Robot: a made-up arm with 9 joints. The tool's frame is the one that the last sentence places. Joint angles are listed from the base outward.
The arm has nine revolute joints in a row. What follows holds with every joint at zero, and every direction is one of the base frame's.
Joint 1 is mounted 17.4 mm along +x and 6.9 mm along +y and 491.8 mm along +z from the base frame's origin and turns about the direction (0.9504, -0.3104, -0.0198), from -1.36 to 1.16 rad.
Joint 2 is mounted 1.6 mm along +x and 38.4 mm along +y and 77.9 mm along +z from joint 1 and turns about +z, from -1.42 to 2.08 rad.
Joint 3 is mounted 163.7 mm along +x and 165.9 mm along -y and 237.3 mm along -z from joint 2 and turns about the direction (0.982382, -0.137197, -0.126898), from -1.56 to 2.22 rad.
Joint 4 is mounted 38 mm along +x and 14.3 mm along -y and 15 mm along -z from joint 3 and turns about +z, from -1.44 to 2.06 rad.
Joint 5 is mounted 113.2 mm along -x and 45.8 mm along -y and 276.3 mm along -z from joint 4 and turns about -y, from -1.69 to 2.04 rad.
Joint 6 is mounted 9.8 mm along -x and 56 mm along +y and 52.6 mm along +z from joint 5 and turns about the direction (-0.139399, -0.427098, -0.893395), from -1.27 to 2.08 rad.
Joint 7 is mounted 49.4 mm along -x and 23.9 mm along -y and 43.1 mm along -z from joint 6 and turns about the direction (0.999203, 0.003, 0.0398), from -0.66 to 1.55 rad.
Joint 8 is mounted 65.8 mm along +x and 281.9 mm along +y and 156.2 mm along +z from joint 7 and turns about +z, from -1.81 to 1.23 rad.
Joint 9 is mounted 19.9 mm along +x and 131.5 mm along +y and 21 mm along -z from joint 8 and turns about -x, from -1.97 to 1.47 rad.
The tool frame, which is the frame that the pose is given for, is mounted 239.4 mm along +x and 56.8 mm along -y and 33 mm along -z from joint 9; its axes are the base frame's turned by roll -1.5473, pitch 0.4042 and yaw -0.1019 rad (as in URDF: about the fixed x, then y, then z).
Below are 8 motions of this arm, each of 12 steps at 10 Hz.
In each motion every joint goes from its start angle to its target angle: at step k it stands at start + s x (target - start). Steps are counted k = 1, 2, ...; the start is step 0. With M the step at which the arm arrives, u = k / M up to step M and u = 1 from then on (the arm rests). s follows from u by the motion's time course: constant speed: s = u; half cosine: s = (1 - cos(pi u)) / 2; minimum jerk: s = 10 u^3 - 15 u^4 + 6 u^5.
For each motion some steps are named. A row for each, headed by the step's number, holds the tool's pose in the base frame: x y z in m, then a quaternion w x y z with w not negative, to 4 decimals.
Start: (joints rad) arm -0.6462 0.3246 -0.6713 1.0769 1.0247 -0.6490 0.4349 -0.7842 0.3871
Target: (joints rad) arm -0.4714 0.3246 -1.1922 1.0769 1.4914 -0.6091 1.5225 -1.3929 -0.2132
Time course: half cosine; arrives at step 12
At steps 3, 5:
3: 0.0949 -0.2389 0.4696 0.1694 -0.7298 0.0055 0.6623
5: 0.1553 -0.2301 0.4711 0.1821 -0.6905 0.1552 0.6826

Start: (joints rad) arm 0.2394 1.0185 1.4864 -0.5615 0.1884 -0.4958 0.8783 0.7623 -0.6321
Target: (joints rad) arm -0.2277 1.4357 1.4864 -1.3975 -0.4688 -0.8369 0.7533 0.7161 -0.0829
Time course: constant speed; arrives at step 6
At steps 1, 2, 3, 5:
1: 0.4548 0.1119 0.6592 0.5702 0.6949 -0.1425 0.4143
2: 0.4921 0.2231 0.5985 0.6062 0.6661 -0.0257 0.4337
3: 0.5049 0.3203 0.5080 0.6308 0.6321 0.0882 0.4413
5: 0.4588 0.4394 0.2708 0.6525 0.5543 0.2994 0.4211

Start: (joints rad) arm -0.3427 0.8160 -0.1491 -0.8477 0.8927 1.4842 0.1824 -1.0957 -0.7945
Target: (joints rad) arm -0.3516 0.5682 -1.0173 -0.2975 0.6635 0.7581 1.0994 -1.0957 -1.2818
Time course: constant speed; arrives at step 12
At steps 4, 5, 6, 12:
4: 0.0778 -0.1972 0.3361 0.7719 0.2689 -0.4511 -0.3584
5: 0.0915 -0.1998 0.3539 0.8052 0.2538 -0.4577 -0.2788
6: 0.1048 -0.2001 0.3722 0.8348 0.2369 -0.4550 -0.1998
12: 0.1834 -0.1520 0.4711 0.9453 0.1080 -0.2509 0.1784

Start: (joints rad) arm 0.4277 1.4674 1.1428 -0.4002 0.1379 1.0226 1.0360 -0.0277 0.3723
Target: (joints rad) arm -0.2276 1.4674 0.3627 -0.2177 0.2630 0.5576 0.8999 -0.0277 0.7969
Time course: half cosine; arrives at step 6
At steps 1, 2, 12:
1: 0.3502 0.0976 0.4521 0.9313 0.0105 0.2468 0.2677
2: 0.3447 0.1047 0.4551 0.9349 -0.0977 0.1948 0.2802
12: 0.2644 0.1675 0.4411 0.7530 -0.5530 -0.0324 0.3552

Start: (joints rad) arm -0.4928 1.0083 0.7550 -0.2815 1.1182 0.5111 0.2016 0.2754 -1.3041
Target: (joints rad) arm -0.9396 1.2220 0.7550 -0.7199 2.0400 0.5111 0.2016 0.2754 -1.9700
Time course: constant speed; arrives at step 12
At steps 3, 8, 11, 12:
3: 0.0405 0.2432 0.5569 0.8936 0.1172 -0.3887 0.1917
8: -0.1025 0.2908 0.5305 0.8114 0.0938 -0.5078 0.2739
11: -0.2006 0.3213 0.4857 0.7442 0.0776 -0.5574 0.3598
12: -0.2348 0.3292 0.4655 0.7189 0.0727 -0.5684 0.3935

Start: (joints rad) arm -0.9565 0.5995 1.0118 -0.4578 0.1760 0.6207 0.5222 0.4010 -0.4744
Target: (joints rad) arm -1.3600 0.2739 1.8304 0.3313 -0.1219 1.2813 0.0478 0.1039 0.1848
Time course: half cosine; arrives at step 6
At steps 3, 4, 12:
3: 0.4705 -0.1236 0.3337 0.7979 -0.4433 0.3725 -0.1675
4: 0.4736 -0.1828 0.3453 0.7270 -0.4717 0.4512 -0.2130
12: 0.4777 -0.2259 0.3691 0.6539 -0.4930 0.5174 -0.2482

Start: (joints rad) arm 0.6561 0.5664 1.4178 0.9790 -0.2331 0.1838 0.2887 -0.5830 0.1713
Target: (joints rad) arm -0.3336 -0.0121 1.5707 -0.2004 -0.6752 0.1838 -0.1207 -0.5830 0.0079
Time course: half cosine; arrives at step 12
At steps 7, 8, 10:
7: 0.4277 0.2224 0.4923 0.8847 -0.0864 0.3114 0.3359
8: 0.4602 0.2111 0.4360 0.8546 -0.1054 0.4073 0.3046
10: 0.4969 0.1728 0.3516 0.7986 -0.1195 0.5342 0.2504

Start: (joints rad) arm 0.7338 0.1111 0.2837 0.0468 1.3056 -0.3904 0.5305 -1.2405 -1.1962
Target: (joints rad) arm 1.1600 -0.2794 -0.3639 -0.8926 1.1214 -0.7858 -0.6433 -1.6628 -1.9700
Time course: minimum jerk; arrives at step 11
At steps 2, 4, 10, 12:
2: 0.1460 0.1293 0.3526 0.7027 0.6231 -0.3067 -0.1548
4: 0.1945 0.1733 0.3706 0.6799 0.5523 -0.3142 -0.3660
10: 0.3434 0.2568 0.3105 0.5188 -0.0109 -0.4115 -0.7493
12: 0.3443 0.2576 0.3095 0.5181 -0.0170 -0.4123 -0.7492

